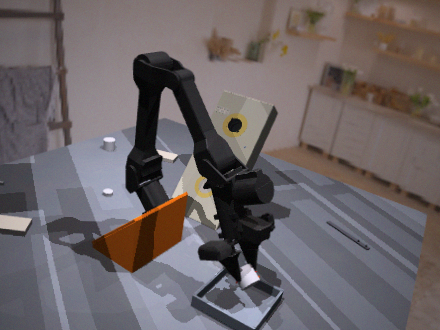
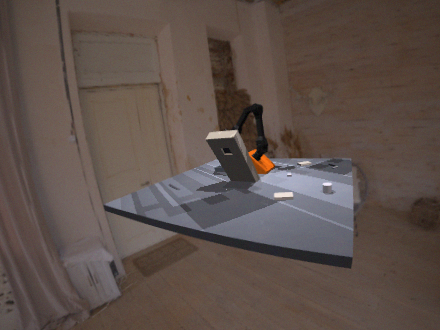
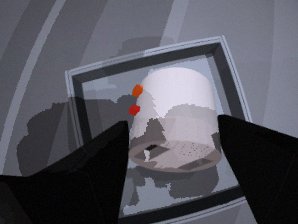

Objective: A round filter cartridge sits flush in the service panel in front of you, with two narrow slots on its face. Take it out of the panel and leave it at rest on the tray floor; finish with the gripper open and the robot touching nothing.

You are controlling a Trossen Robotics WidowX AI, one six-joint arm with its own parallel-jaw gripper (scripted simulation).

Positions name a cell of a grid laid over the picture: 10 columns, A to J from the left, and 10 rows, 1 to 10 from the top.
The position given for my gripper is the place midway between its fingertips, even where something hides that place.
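My gripper (image 1: F9) is there for me to see, and image 3 gives me the gripper (image 3: F6) again. I see a beige service panel (image 1: F4), and in image 2 I find the panel (image 2: F5) as well. There is also a white round filter cartridge (image 3: F6), though image 2 does not show the cartridge, which is hidden by the panel.
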